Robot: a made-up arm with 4 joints.
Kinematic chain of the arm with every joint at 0, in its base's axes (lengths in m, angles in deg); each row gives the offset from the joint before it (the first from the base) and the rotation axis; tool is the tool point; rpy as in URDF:
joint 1: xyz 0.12 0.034 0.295 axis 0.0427 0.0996 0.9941
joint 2: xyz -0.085 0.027 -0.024 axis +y
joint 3: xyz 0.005 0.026 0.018 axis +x
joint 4: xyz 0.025 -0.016 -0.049 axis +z
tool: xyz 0.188 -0.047 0.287 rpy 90 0 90
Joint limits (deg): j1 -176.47..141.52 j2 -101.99..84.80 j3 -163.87..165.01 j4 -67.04..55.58
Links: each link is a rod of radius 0.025 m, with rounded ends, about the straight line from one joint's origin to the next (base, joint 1, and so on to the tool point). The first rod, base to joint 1, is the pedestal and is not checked.
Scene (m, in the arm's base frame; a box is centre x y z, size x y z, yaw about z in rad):
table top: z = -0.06
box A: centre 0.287 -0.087 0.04 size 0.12 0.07 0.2 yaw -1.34
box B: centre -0.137 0.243 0 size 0.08 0.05 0.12 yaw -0.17
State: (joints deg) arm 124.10 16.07 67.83 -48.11
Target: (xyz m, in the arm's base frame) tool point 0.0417 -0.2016 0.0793
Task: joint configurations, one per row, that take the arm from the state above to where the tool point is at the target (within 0.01 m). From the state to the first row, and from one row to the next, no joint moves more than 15 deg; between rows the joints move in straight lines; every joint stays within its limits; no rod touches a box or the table.
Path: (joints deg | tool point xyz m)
1: 114.55 10.70 80.13 -45.98 | 0.2790 0.1179 0.0914
2: 105.00 5.34 92.43 -43.85 | 0.2500 0.0907 0.0596
3: 95.45 -0.03 104.74 -41.71 | 0.2108 0.0834 0.0384
4: 85.90 -5.40 117.04 -39.58 | 0.1707 0.0969 0.0293
5: 72.36 6.51 111.41 -46.45 | 0.1848 0.0065 0.0079
6: 58.82 18.41 105.79 -53.31 | 0.1639 -0.0843 0.0108
7: 45.29 30.32 100.17 -60.18 | 0.1121 -0.1580 0.0360
8: 31.75 42.22 94.54 -67.04 | 0.0417 -0.2016 0.0793

